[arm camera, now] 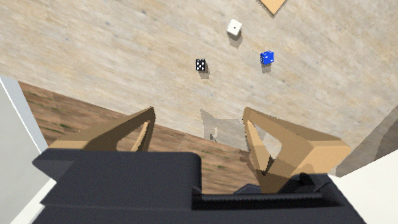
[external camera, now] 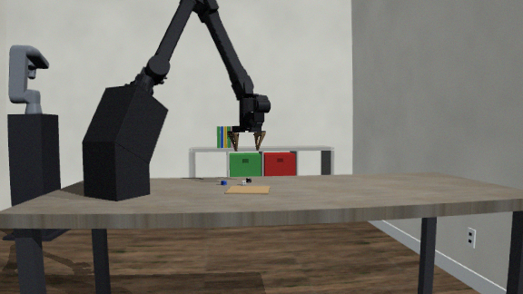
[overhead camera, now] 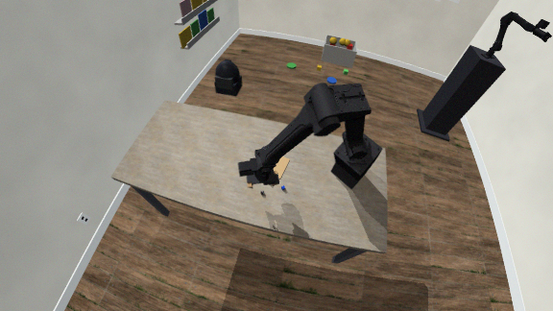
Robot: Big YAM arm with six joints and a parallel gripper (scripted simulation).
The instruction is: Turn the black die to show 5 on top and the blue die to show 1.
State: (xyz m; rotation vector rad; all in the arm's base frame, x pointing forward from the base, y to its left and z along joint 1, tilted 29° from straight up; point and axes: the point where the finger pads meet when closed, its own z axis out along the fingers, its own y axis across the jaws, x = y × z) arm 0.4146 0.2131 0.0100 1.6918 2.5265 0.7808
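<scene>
Now: hand 1 cm short of the black die, 2 cm to the left of it and 12 cm above it. Round my hand: blue die: 9 cm behind, 8 cm to the right, 12 cm below; white die: 1 cm behind, 9 cm to the right, 12 cm below; tan mat: 21 cm to the right, 13 cm below.
</scene>
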